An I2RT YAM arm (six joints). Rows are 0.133 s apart.
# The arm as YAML. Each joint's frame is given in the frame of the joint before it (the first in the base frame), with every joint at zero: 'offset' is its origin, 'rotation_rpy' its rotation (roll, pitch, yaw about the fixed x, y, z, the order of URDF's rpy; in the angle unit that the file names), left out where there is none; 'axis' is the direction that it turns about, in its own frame. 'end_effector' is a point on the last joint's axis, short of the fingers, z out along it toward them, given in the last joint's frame.
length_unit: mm
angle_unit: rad
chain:
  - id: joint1
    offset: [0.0, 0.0, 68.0]
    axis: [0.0, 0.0, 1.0]
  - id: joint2
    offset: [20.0, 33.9, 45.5]
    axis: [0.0, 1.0, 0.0]
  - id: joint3
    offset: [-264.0, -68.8, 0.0]
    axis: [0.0, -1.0, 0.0]
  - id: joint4
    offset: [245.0, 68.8, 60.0]
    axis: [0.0, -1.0, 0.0]
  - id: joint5
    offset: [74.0, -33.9, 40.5]
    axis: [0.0, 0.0, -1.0]
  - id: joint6
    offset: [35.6, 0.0, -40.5]
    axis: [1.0, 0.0, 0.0]
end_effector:
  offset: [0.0, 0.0, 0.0]
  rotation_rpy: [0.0, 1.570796, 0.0]
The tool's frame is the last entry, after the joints.
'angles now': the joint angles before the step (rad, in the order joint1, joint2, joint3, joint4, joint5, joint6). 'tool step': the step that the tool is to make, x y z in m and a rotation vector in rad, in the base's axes. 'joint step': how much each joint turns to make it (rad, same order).
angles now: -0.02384 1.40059 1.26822 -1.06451 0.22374 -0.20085
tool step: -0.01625 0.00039 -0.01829 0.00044 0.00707 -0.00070
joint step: 0.00001 -0.06448 -0.12248 0.05075 0.00000 0.00078
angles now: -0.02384 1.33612 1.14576 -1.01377 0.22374 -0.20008
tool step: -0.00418 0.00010 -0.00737 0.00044 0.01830 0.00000
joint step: 0.00000 -0.00993 -0.03394 0.00570 0.00000 0.00000
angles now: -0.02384 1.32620 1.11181 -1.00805 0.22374 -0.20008
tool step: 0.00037 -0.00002 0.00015 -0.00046 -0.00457 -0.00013
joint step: 0.00001 -0.00037 -0.00037 0.00458 0.00038 0.00001
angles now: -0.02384 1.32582 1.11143 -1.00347 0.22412 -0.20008
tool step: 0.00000 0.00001 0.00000 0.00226 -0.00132 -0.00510
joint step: -0.00001 0.00000 0.00001 -0.00001 -0.00039 0.00571
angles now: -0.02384 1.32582 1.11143 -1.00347 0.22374 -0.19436
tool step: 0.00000 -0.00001 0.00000 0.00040 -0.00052 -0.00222
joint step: 0.00001 0.00000 -0.00001 0.00001 0.00039 0.00230
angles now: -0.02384 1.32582 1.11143 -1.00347 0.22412 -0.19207
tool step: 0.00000 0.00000 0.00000 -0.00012 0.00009 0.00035
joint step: 0.00000 0.00000 0.00000 0.00000 -0.00001 -0.00038
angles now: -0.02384 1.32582 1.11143 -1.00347 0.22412 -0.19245
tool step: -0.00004 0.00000 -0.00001 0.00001 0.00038 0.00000
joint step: 0.00000 0.00000 0.00001 -0.00040 0.00000 0.00000
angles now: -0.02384 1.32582 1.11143 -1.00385 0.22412 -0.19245
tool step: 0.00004 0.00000 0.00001 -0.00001 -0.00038 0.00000
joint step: 0.00000 0.00000 -0.00001 0.00040 0.00000 0.00000
